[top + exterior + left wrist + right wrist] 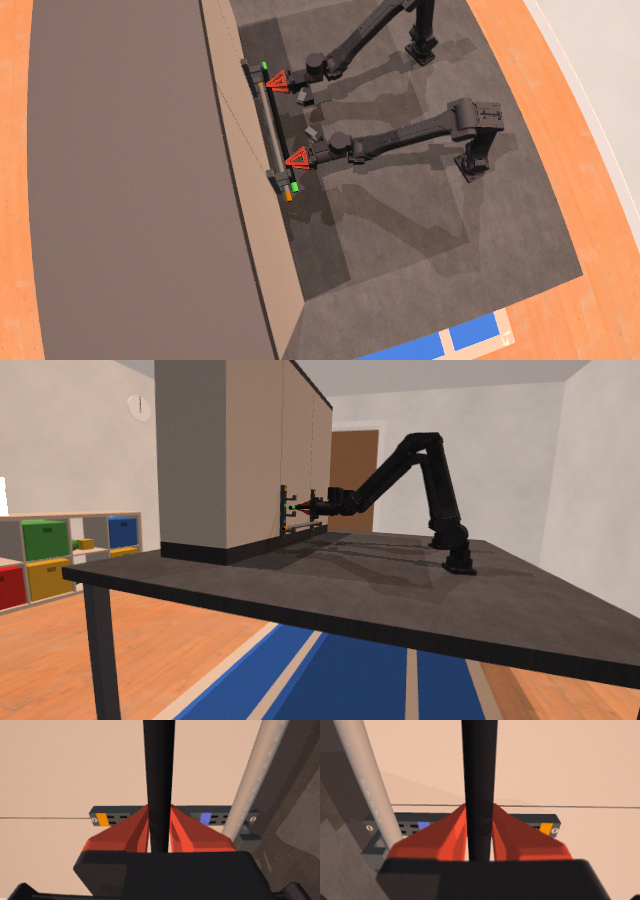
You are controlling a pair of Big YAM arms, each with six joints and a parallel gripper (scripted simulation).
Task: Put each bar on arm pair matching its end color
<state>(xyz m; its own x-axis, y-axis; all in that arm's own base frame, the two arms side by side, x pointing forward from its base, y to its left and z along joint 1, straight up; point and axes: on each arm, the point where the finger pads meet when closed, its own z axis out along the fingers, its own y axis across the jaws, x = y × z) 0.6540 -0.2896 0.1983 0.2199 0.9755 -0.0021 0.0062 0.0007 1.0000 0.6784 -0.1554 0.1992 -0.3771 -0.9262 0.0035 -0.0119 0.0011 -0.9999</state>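
The black bar lies 150 mm to the right of my left hand. Also, from my left hand: beige wall unit (250 mm above, 220 mm ahead, 140 mm to the right); silver bar (150 mm to the right, 100 mm below, 30 mm ahead).
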